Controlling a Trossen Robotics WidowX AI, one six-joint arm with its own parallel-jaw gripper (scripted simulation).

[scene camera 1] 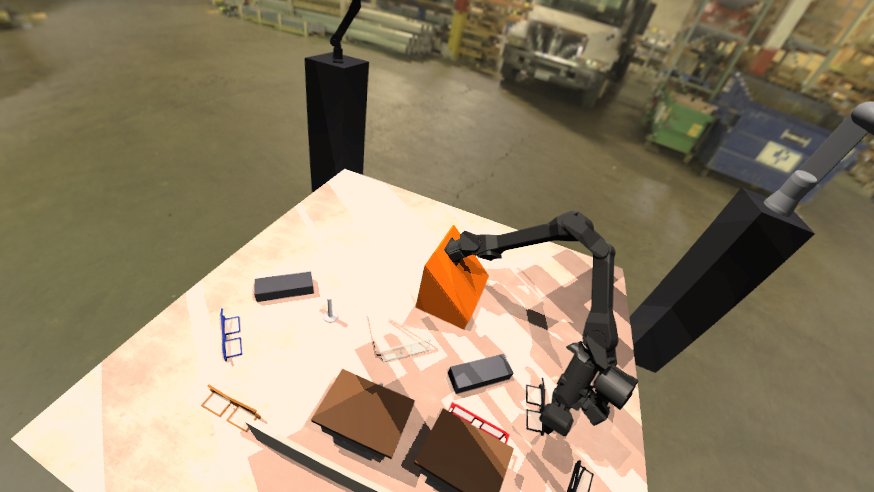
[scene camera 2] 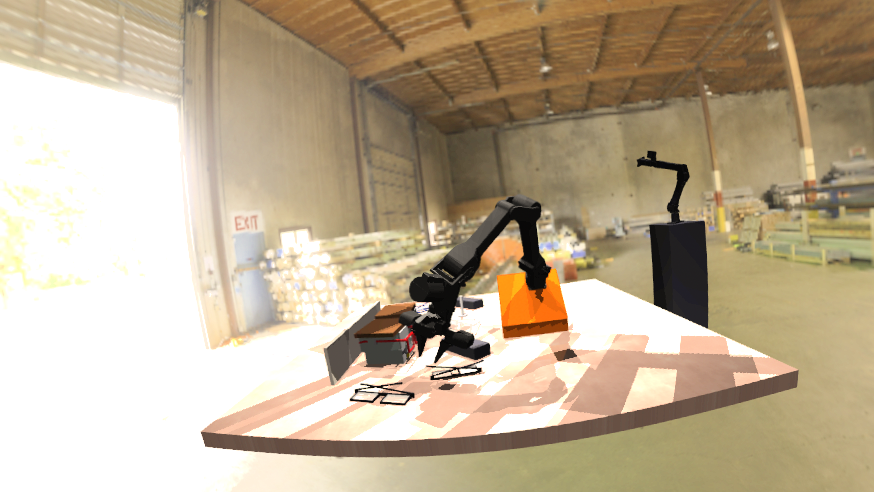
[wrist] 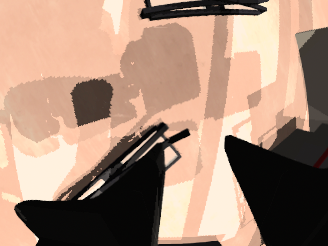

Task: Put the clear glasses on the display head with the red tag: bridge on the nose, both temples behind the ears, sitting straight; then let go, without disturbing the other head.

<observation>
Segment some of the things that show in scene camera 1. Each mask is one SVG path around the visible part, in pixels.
My gripper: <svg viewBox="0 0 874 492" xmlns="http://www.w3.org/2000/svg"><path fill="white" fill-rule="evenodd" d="M609 402L600 396L599 393L595 393L592 390L594 385L583 386L575 381L573 382L567 373L564 372L557 382L557 388L552 393L551 403L545 406L539 421L544 424L546 434L549 435L555 430L559 435L567 436L574 422L572 414L569 412L571 408L579 411L581 408L591 424L596 426L607 420L610 413L610 406L607 406Z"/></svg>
A dark case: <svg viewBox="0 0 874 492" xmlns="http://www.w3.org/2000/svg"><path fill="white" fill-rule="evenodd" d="M505 354L450 366L448 376L455 393L471 391L510 380L514 372Z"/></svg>
</observation>
